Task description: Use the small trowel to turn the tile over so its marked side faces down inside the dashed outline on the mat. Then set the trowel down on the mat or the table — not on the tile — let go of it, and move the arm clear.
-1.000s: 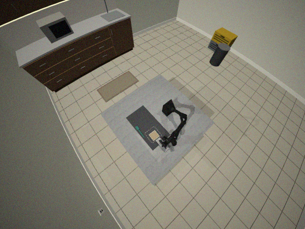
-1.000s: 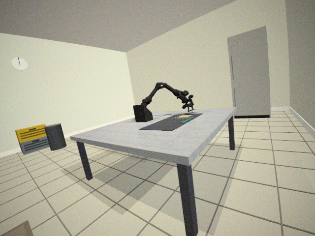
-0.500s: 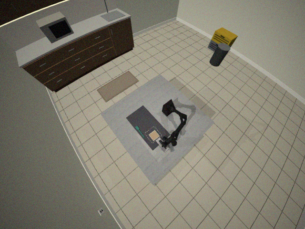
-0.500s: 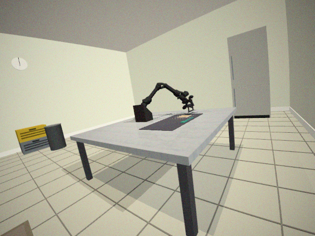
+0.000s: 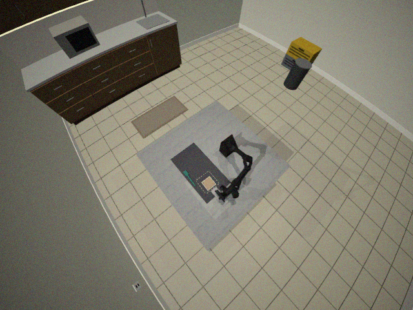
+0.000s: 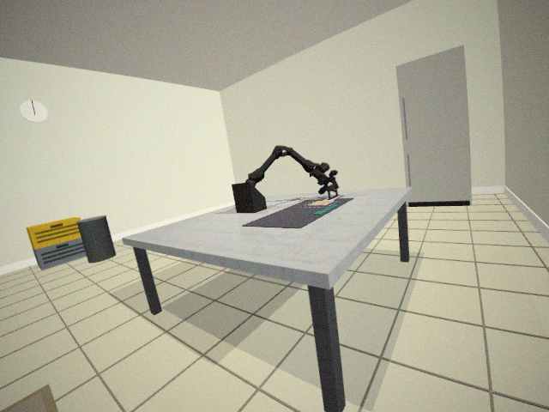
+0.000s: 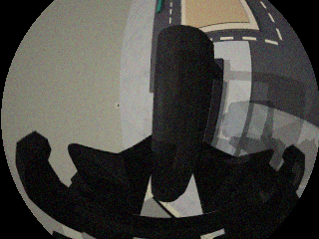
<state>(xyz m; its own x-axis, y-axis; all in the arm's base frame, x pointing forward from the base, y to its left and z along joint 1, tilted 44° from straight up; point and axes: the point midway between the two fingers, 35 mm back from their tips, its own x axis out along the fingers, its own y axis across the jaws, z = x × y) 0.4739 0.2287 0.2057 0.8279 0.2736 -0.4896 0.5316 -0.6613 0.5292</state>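
Now: gripper tip 400 mm to the left of the teal strip, 50 mm above it and 40 mm short of it. Round my gripper tip: tile: 190 mm to the right, 60 mm behind, 50 mm below; then trowel: 20 mm behind, 10 mm to the left, 10 mm below.
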